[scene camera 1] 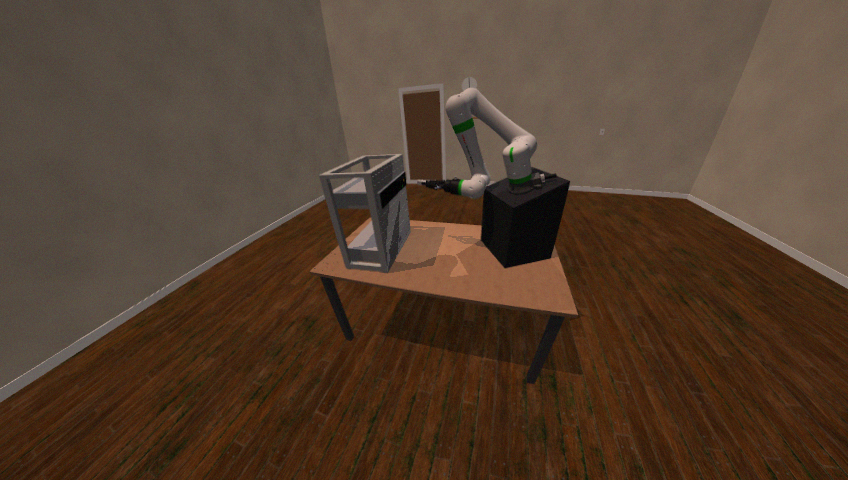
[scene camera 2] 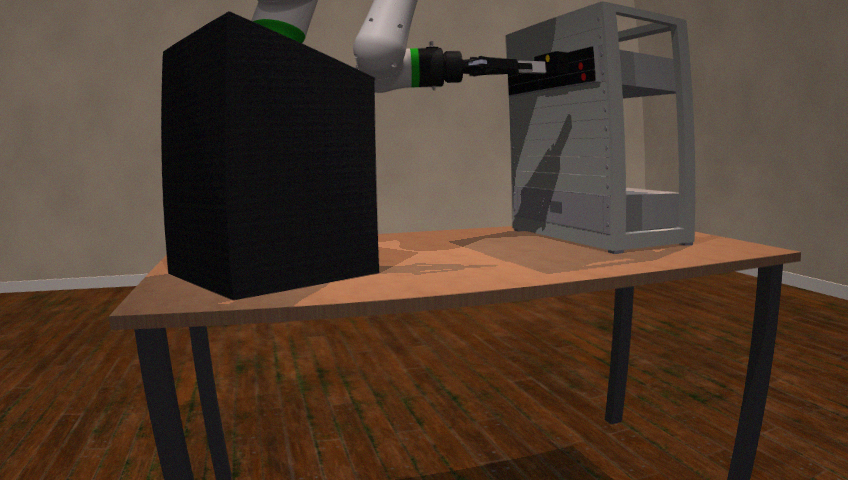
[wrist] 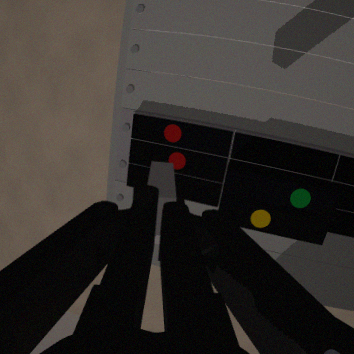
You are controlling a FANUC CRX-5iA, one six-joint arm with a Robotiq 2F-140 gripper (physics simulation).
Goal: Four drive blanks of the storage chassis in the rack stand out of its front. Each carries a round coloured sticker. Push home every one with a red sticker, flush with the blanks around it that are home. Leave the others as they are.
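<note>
The black storage chassis (scene camera 1: 392, 189) (scene camera 2: 523, 85) (wrist: 280, 147) sits high in the rack (scene camera 1: 376, 226) (scene camera 2: 616, 166). Two red stickers, one (scene camera 2: 580, 66) (wrist: 176, 160) above the other (scene camera 2: 583, 76) (wrist: 172, 133), are on blanks in the end column; both blanks look level with the blank faces around them. The blank with the yellow sticker (scene camera 2: 547, 58) (wrist: 260, 218) stands out. The blank with the green sticker (wrist: 300, 198) also looks proud in the wrist view. My gripper (scene camera 1: 420, 182) (scene camera 2: 540, 66) (wrist: 160, 179) is shut and empty, its tips a little in front of the chassis.
Grey panels (scene camera 2: 565, 166) fill the rack front below the chassis, with the arm's shadow across them. The rack stands on the table (scene camera 1: 505, 288) (scene camera 2: 452, 291), opposite the black pedestal (scene camera 1: 523, 226) (scene camera 2: 297, 178) that carries the arm.
</note>
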